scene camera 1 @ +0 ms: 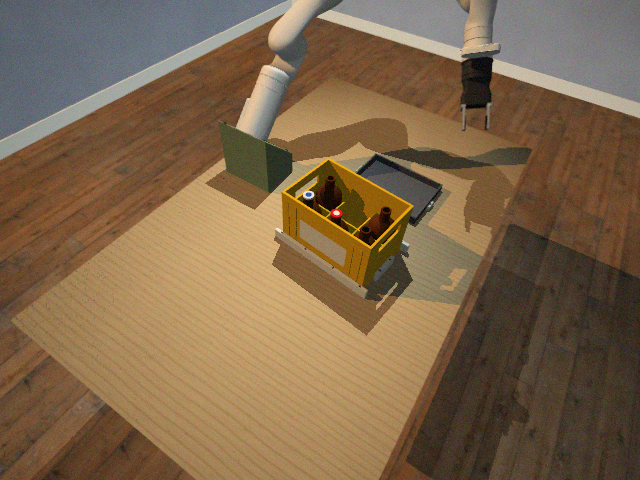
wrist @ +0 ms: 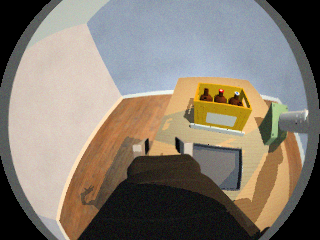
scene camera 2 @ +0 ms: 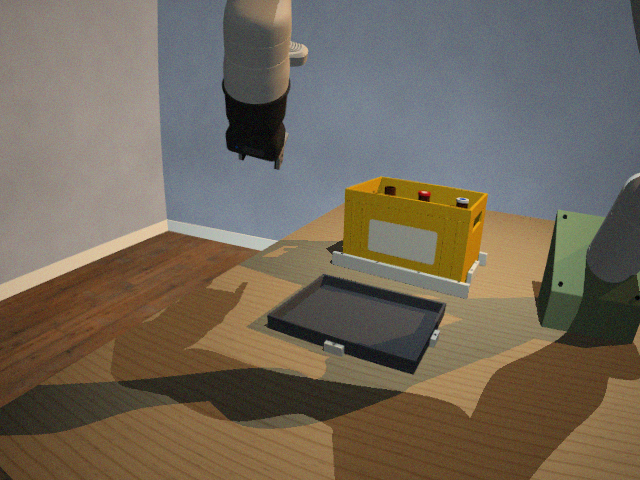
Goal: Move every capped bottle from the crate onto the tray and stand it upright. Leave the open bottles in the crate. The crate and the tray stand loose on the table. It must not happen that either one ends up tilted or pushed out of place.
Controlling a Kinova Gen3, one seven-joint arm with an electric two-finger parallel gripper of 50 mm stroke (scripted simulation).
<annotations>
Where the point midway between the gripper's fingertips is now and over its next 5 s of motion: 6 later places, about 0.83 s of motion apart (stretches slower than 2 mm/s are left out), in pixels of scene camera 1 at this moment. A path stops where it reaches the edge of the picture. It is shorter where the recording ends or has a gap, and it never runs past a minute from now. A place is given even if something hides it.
The gripper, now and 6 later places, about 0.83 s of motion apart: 475, 129; 448, 141; 424, 145; 400, 145; 381, 152; 368, 165; 355, 179
</annotations>
